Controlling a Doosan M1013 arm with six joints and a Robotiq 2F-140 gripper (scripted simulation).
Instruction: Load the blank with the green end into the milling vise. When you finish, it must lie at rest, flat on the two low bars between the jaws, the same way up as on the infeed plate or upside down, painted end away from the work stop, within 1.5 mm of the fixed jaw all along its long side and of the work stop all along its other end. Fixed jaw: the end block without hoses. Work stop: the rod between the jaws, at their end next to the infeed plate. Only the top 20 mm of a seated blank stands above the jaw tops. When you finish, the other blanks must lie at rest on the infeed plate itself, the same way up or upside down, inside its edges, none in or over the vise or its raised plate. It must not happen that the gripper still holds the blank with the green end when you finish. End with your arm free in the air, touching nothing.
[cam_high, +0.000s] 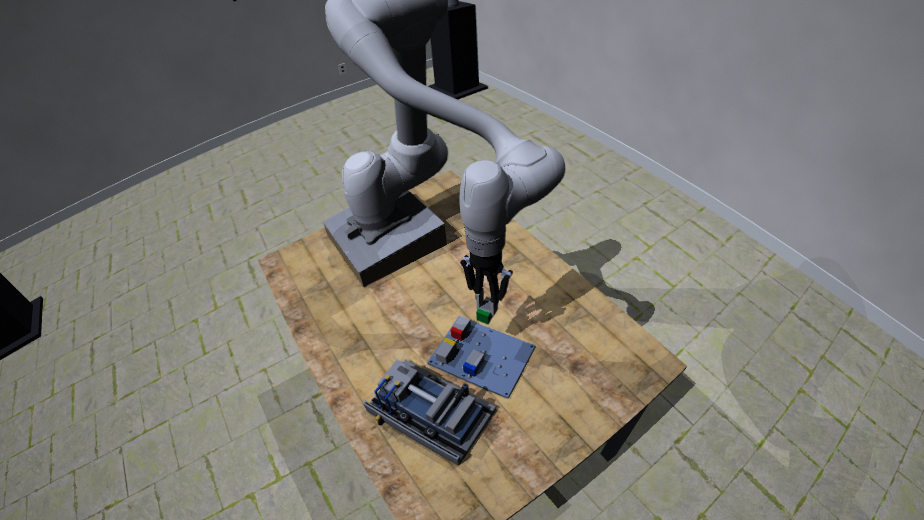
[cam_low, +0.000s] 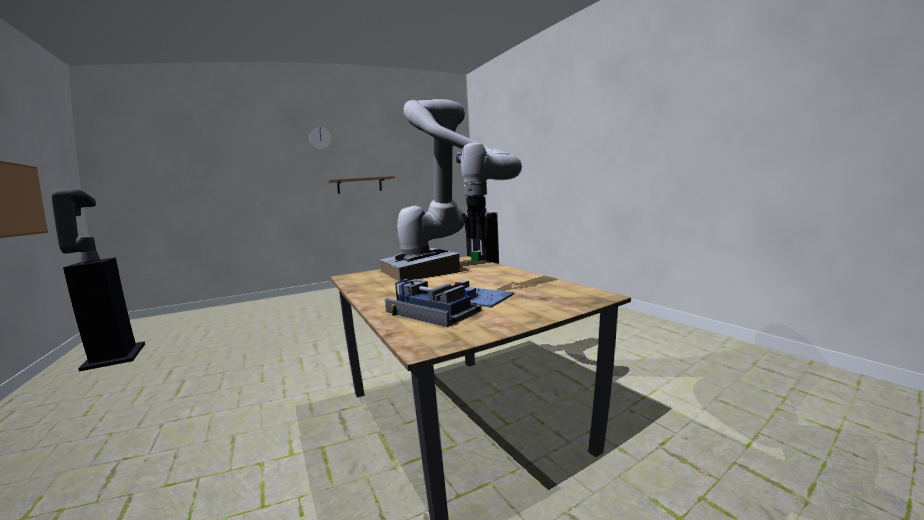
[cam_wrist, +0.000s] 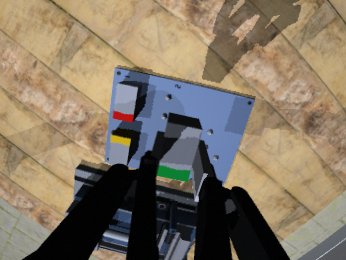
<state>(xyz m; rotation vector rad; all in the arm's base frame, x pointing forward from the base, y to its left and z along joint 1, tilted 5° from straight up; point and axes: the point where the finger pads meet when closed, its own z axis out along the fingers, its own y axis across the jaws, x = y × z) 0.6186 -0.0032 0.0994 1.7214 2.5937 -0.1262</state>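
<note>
My gripper is now 240 mm to the left of the moving jaw, 120 mm above it and 100 mm short of it. Also, from my hand: yellow-ended blank 170 mm below, 120 mm to the right, 50 mm behind; then blue-ended blank 170 mm below, 80 mm to the right, 40 mm ahead; then red-ended blank 170 mm below, 80 mm behind, 30 mm to the right.
</note>
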